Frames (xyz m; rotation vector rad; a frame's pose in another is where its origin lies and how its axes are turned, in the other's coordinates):
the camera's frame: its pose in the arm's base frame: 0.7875 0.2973 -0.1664 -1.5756 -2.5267 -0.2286
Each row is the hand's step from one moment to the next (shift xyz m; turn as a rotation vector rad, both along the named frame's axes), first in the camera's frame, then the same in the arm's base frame.
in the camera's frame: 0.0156 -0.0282 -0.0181 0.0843 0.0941 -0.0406
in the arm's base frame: -0.0312 -0.0024 0.0196 0.0500 0.1062 0.0619
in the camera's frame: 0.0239 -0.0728 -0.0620 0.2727 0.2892 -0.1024
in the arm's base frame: -0.0727 -0.0238 0.0621 0.1467 0.3430 0.1712
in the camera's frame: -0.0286 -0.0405 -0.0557 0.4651 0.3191 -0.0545
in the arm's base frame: -0.0212 -0.0544 0.0464 0.0875 0.5346 0.1664
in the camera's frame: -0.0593 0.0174 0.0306 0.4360 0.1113 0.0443
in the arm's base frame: 0.0399 -0.0379 -0.0416 -0.0917 0.4395 0.0540
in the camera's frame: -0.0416 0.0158 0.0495 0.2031 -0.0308 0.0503
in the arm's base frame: 0.0298 -0.0191 -0.0564 -0.1185 0.1750 -0.0077
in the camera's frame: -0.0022 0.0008 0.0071 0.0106 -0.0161 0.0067
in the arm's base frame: 0.0013 -0.0001 -0.0074 -0.0194 0.0037 -0.0051
